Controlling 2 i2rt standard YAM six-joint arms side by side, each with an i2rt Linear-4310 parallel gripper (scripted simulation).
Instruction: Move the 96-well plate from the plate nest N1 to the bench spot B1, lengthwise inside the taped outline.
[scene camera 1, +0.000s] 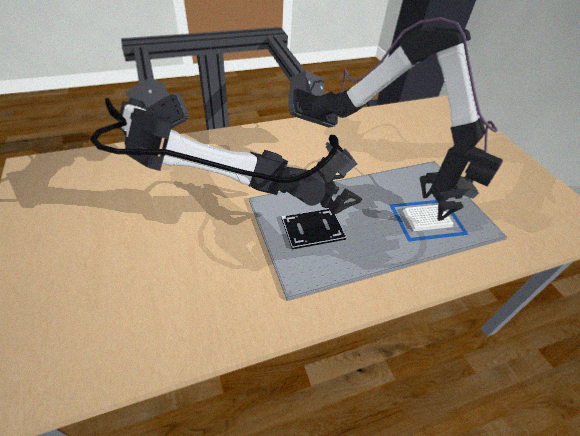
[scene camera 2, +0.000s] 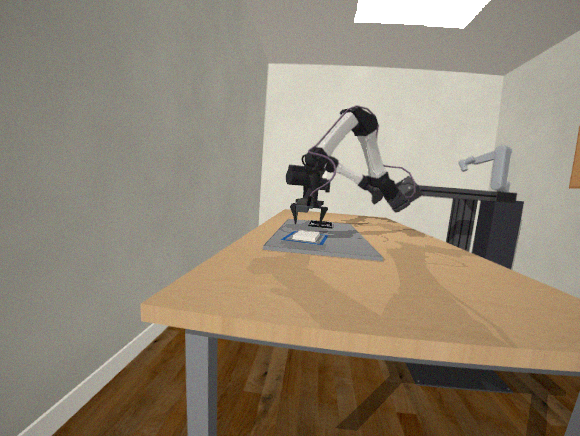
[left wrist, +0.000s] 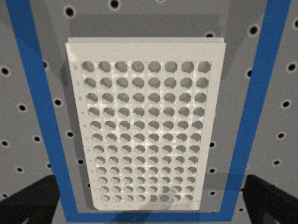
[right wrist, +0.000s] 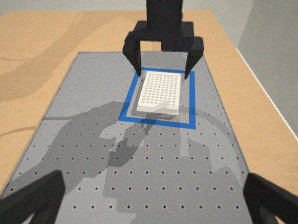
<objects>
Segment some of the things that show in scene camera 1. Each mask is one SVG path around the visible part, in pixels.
My left gripper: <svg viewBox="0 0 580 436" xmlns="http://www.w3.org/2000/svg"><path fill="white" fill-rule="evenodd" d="M442 165L438 172L420 176L423 198L428 198L432 193L439 203L438 221L444 220L450 214L464 207L461 202L446 202L446 200L453 197L461 199L464 194L460 189L478 191L473 184L473 180L461 176L462 173L448 173L443 170ZM431 182L432 186L426 194L426 184Z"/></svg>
A white 96-well plate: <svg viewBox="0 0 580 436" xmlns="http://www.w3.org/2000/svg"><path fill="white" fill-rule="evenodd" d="M453 222L449 216L442 221L437 220L438 205L411 207L403 210L413 231L453 227Z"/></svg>
</objects>
